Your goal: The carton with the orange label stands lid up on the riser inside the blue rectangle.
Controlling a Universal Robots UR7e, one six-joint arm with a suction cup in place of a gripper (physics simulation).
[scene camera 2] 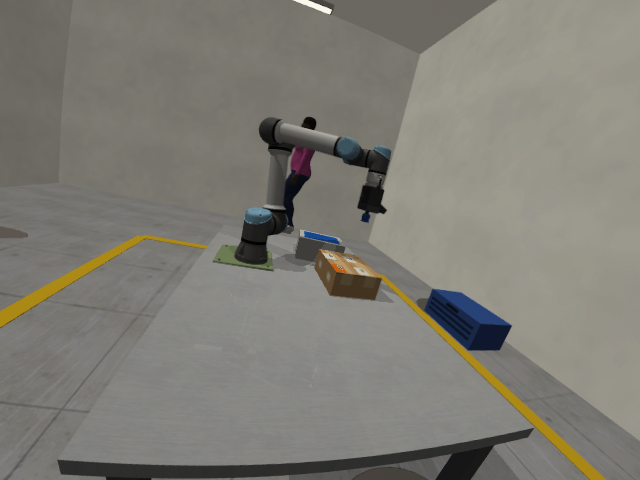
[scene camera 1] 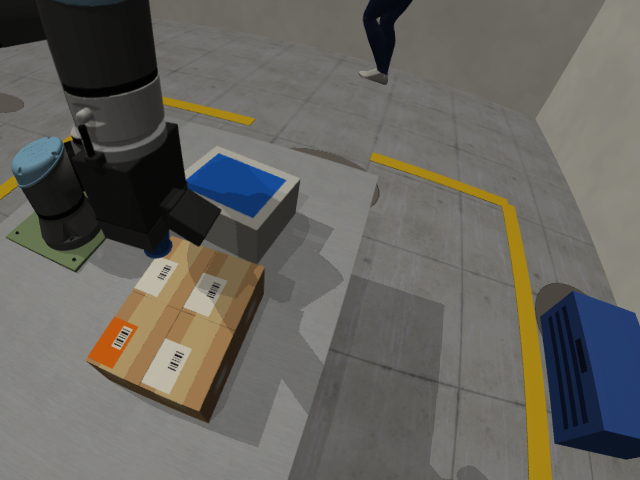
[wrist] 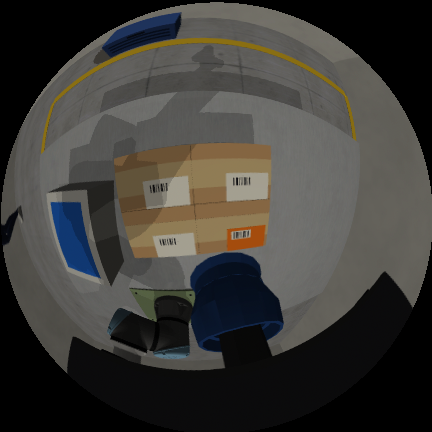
grey riser with blue rectangle: scene camera 2 308,244; scene camera 1; wrist
same spot on grey riser with blue rectangle: [scene camera 1: 257,201] = [wrist: 69,210]
